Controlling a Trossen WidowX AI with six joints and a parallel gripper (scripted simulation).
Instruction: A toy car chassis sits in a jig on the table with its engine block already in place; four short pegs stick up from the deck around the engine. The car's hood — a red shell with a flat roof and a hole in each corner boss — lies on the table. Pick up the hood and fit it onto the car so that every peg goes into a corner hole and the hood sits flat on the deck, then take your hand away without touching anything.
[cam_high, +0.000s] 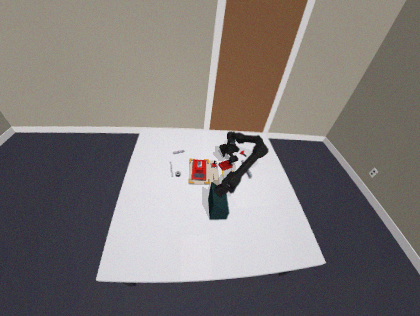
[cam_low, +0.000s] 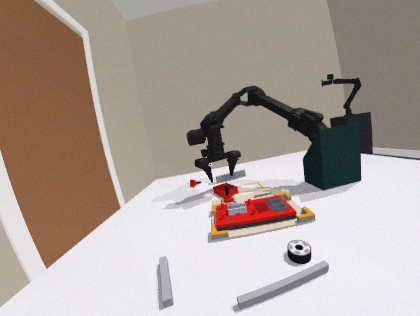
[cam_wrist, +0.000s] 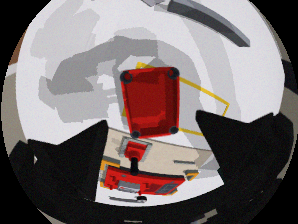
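My gripper tip is now 50 mm above the red hood. Also, from my gripper tip: black wheel (150 mm behind, 360 mm to the left, 50 mm below); grey engine block (50 mm behind, 220 mm to the left, 40 mm below).
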